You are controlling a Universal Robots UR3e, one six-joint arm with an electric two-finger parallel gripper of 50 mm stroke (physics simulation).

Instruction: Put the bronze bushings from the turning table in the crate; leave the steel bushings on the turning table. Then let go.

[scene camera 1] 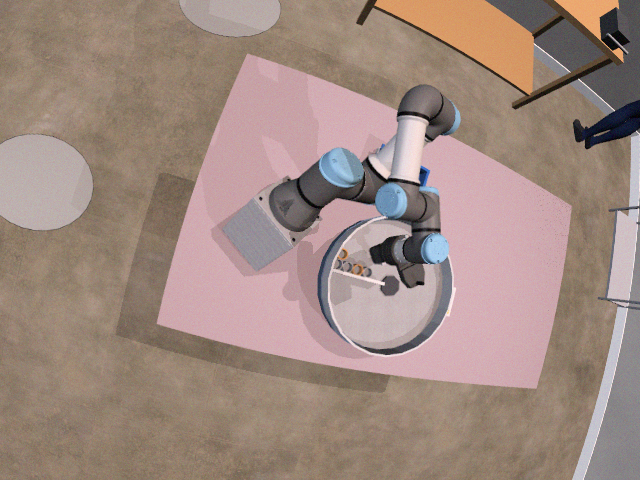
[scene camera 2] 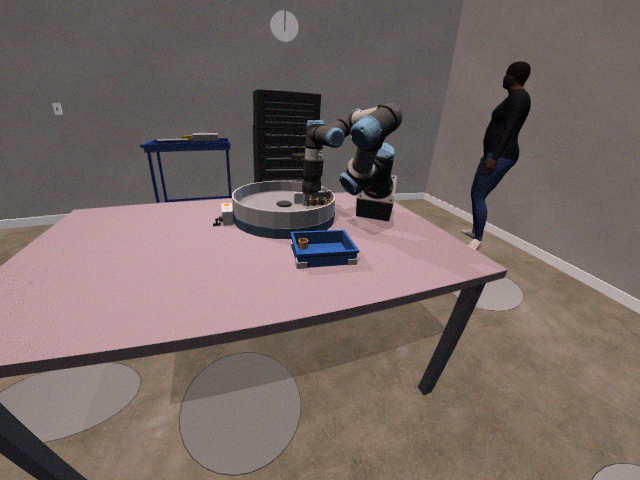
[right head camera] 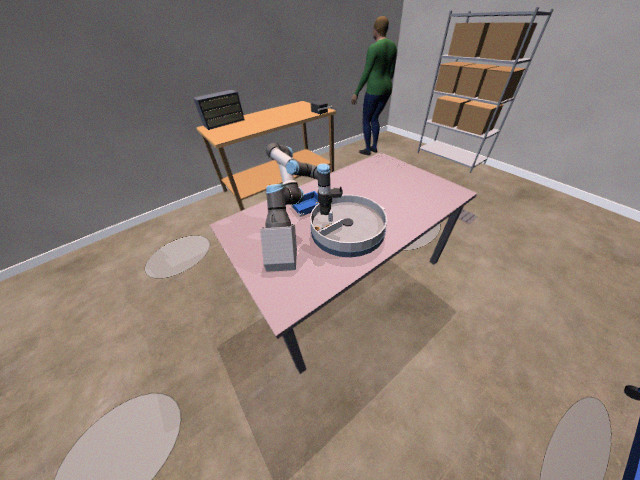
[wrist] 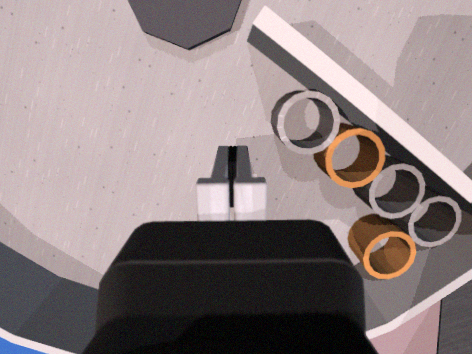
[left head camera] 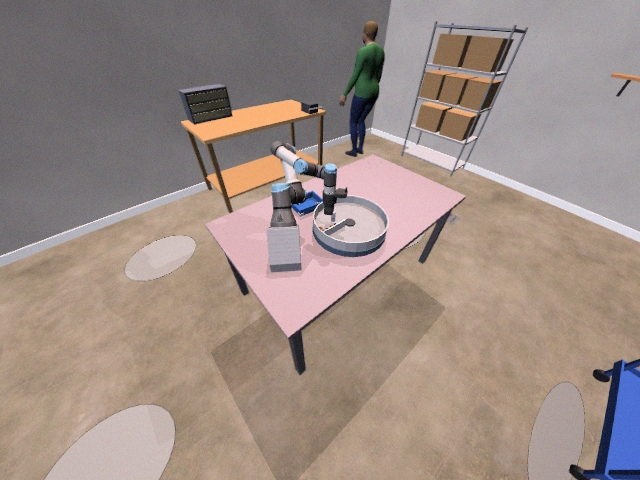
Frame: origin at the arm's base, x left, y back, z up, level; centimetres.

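Seen in the pictures: gripper, fingertip midpoint: [scene camera 1: 375,259] [scene camera 2: 305,205] [right head camera: 330,220] [wrist: 233,164] [left head camera: 333,221]; arm's base, link origin: [scene camera 1: 290,208] [scene camera 2: 377,186] [right head camera: 278,226] [left head camera: 283,226].
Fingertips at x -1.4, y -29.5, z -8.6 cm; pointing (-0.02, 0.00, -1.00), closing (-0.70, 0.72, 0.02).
Offsets run from my fingertips to a thing's top centre. "pt": to the spot under its first point. Level surfaces: height alone.
My gripper [wrist: 233,164] is shut and empty, low inside the walled turning table [scene camera 1: 387,330] [scene camera 2: 258,211] [wrist: 100,125]. To its right in the wrist view, three steel bushings @(dx -4.4, dy +1.1, dz +1.1 cm) [wrist: 336,122] @(dx -5.3, dy +7.4, dz +1.1 cm) [wrist: 421,192] @(dx -5.7, dy +10.6, dz +1.1 cm) [wrist: 457,220] and a bronze bushing @(dx -4.8, dy +4.3, dz +1.1 cm) [wrist: 381,160] stand in a row along the white divider bar. A second bronze bushing @(dx -2.5, dy +10.3, dz +1.1 cm) [wrist: 361,235] [scene camera 1: 344,250] stands beside the row, near the outer wall. All are apart from the fingers. In scene camera 2, one bronze bushing @(dx +23.4, dy -4.4, dz -3.7 cm) [scene camera 2: 302,243] stands in the left part of the blue crate @(dx +28.0, dy +1.2, dz -1.7 cm) [scene camera 2: 325,259]; in scene camera 1 the arm hides most of the crate.
The white divider bar @(pt dx -6.3, dy +0.8, dz +3.5 cm) [wrist: 350,92] [scene camera 1: 361,276] runs from near the dark hub @(dx -5.1, dy -8.3, dz -0.6 cm) [scene camera 1: 389,285] [wrist: 187,22] to the wall. The raised rim surrounds the bushings. The arm base [scene camera 1: 258,235] stands on the pink table @(dz -6.7 cm) [scene camera 1: 206,289] beside the turning table. A person [left head camera: 368,77] stands beyond the table.
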